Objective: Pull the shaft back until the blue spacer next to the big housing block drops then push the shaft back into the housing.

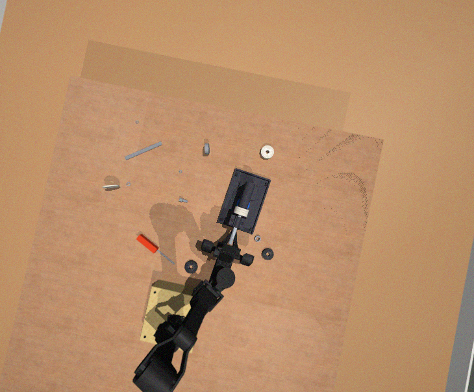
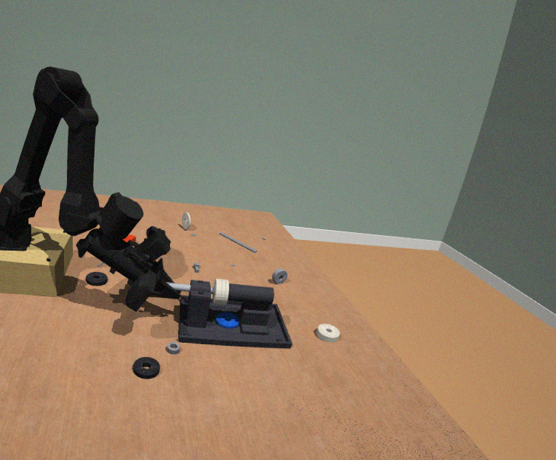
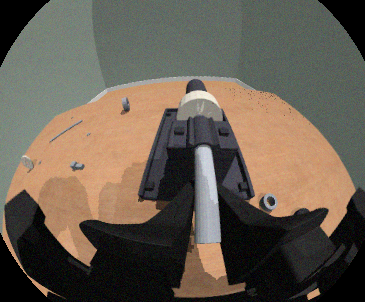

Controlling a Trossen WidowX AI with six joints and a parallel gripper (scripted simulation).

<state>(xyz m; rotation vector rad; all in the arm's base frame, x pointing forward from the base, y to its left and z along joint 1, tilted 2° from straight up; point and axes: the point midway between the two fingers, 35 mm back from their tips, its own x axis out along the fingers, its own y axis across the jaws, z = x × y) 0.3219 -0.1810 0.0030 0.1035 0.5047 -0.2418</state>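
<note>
My gripper tip is now 10 cm short of the blue spacer, 5 cm above it and 3 cm to the left of it. Also, from my gripper tip: white ring (32 cm ahead, 11 cm to the right, 5 cm below); red-handled screwdriver (31 cm to the left, 11 cm behind, 6 cm below); grey shaft (4 cm ahead, 2 cm above, 1 cm to the right).
</note>
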